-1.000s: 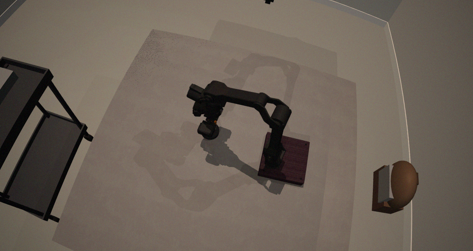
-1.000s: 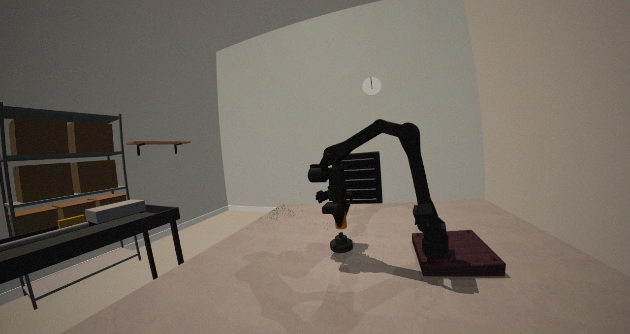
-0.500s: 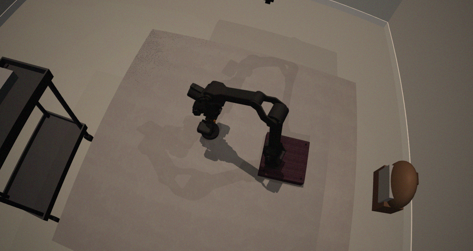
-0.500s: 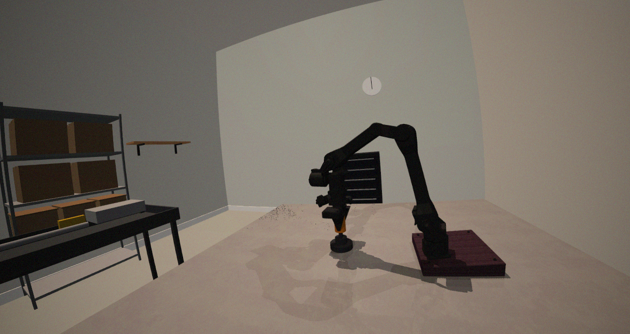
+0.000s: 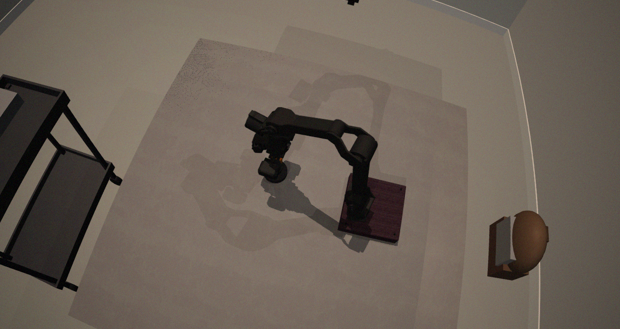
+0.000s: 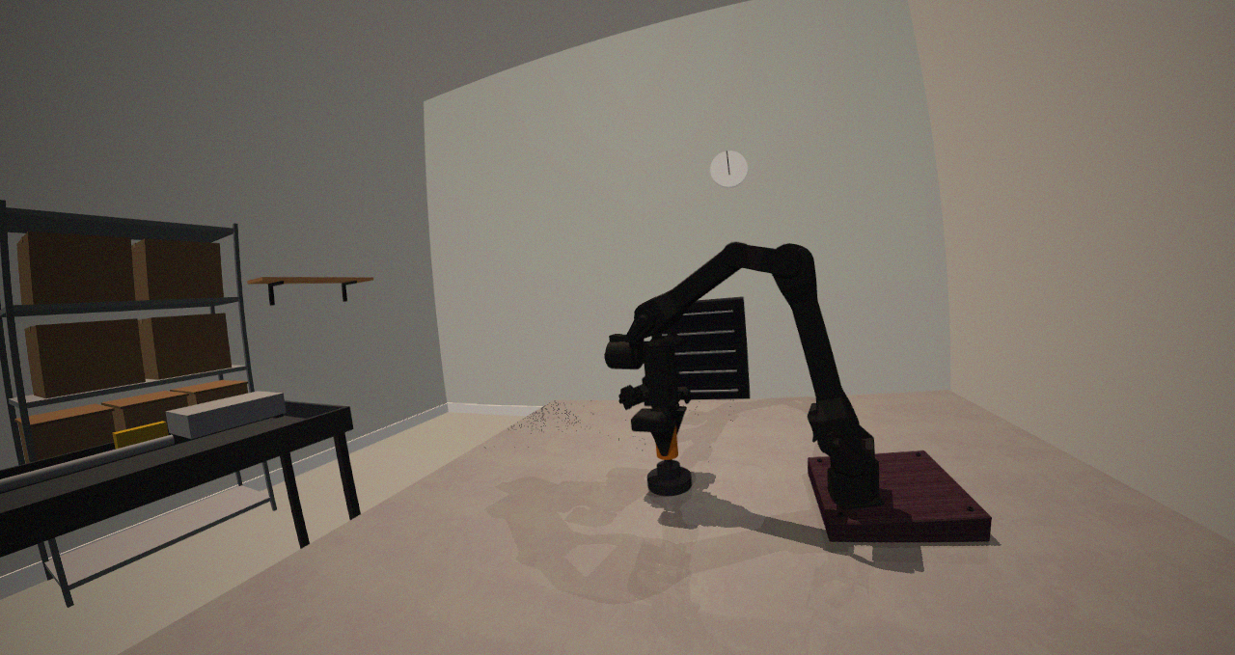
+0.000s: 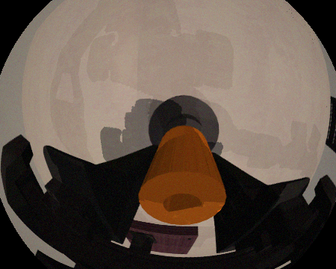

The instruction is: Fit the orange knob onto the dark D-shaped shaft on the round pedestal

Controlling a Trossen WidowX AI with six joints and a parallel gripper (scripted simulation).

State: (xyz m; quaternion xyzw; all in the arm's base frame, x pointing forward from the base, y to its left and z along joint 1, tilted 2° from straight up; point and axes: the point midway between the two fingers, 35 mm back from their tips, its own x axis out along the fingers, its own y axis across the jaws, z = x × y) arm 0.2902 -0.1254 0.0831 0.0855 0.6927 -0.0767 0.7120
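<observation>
The orange knob lies 2 cm above my gripper tip. The rest, counted from my gripper tip: dark pedestal (4 cm below).
</observation>
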